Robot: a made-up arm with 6 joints.
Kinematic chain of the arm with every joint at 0, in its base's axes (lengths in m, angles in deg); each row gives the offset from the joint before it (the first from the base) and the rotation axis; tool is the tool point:
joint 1: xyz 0 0 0.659 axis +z
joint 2: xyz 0.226 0 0 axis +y
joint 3: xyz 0 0 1.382 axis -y
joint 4: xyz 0 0 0.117 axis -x
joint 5: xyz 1.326 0 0 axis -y
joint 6: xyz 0.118 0 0 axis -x
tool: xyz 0 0 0
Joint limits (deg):
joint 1: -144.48..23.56
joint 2: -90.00..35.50
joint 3: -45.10..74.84
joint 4: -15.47..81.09
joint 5: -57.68..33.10
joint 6: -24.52..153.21
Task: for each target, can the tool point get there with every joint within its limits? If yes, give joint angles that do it. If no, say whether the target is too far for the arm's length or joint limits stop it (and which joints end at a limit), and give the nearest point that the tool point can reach.
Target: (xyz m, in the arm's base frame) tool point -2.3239 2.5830 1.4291
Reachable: no: too far | nearest point -1.6958 1.8849 1.2337 | short by 0.959 m
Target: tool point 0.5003 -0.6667 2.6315
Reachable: yes | joints -49.04 -26.54 0.87 65.90 -33.38 98.20
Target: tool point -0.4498 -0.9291 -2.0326
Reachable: no: joint limits stop it (at a limit: joint 2, joint 3) | nearest point -0.5862 -1.2109 0.3780 | short by 2.431 m
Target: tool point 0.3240 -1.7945 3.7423
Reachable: no: too far | nearest point 0.2707 -1.4993 3.1634 | short by 0.652 m
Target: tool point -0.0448 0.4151 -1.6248
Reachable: no: joint limits stop it (at a limit: joint 1, joint 2, joint 3) | nearest point 1.1858 0.5377 0.3944 | short by 2.368 m
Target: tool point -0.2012 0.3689 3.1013
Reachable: yes | joints -61.34 -42.25 32.29 -1.98 -5.58 27.94
